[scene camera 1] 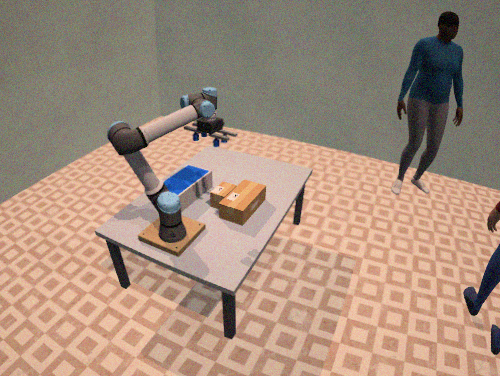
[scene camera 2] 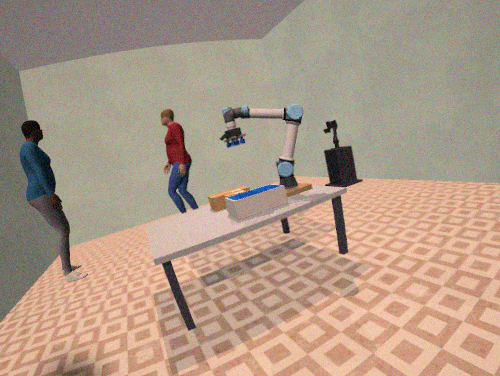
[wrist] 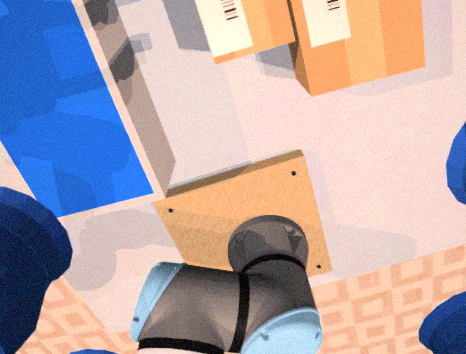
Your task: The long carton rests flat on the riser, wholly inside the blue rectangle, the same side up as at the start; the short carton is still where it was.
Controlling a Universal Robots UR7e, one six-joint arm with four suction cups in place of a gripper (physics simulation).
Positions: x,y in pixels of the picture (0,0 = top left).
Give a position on a long carton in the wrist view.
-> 330,52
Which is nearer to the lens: the long carton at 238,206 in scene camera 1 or the riser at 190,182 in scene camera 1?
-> The long carton.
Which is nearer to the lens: the riser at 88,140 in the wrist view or the short carton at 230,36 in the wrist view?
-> The short carton.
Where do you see a riser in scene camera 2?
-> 242,205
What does the long carton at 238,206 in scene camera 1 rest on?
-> The table.
